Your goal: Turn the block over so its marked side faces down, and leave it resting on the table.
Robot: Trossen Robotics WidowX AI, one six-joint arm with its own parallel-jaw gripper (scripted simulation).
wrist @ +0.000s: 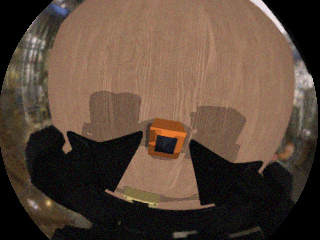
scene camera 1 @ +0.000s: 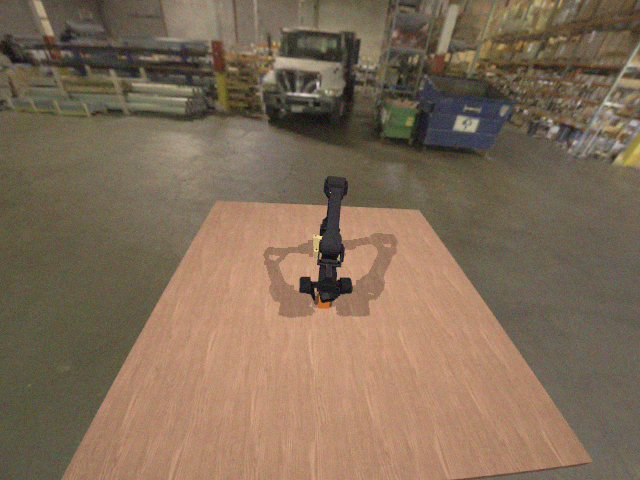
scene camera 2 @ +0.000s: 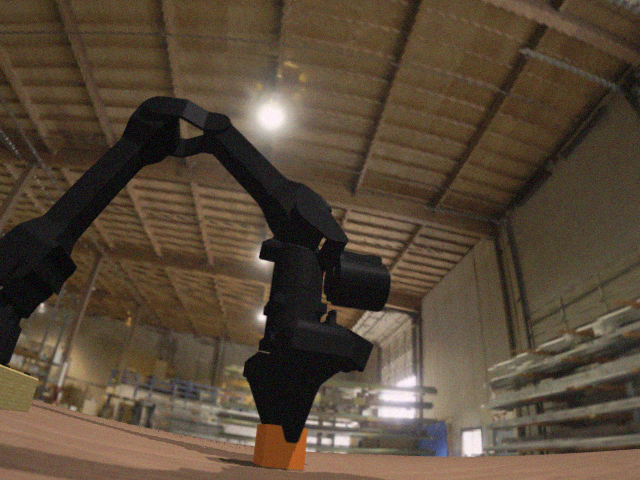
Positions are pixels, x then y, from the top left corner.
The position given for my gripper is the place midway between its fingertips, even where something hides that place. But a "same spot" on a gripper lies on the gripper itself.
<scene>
my gripper: wrist; scene camera 1 323,300; scene camera 2
same spot on my gripper: (wrist: 218,180) = (scene camera 2: 306,375)
</scene>
